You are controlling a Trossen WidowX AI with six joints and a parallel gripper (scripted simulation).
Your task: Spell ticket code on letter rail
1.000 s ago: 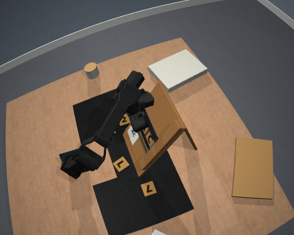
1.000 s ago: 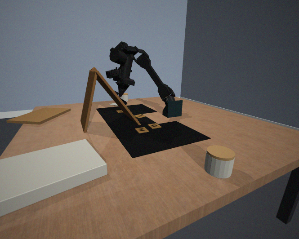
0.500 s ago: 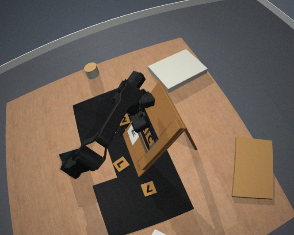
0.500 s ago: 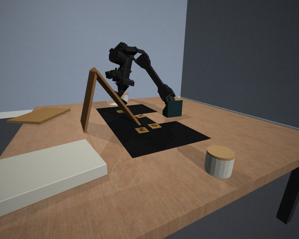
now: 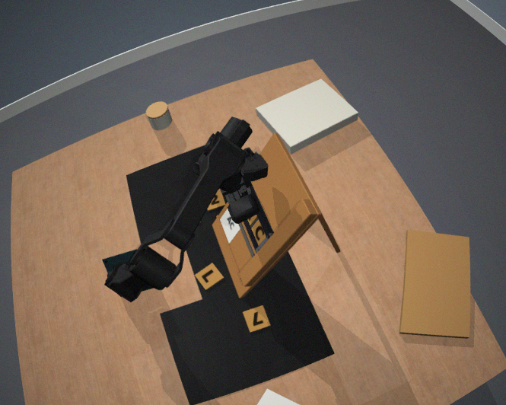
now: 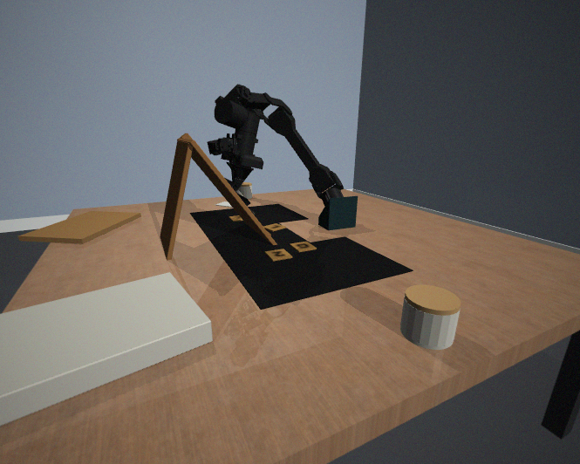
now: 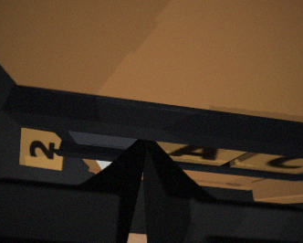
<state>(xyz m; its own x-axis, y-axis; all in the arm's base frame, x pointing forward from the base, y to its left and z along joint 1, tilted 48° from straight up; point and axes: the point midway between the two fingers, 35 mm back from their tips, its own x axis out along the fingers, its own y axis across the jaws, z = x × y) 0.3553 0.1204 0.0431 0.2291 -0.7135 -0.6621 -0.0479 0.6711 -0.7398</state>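
My gripper tip is now 80 mm above the white ticket and 50 mm past it. From my gripper tip the other things lie so: flat tan panel 420 mm ahead, 350 mm to the right, 150 mm below; black mat 160 mm below, 160 mm behind, 40 mm to the right; tile 150 mm below, 130 mm to the left, 80 mm behind.
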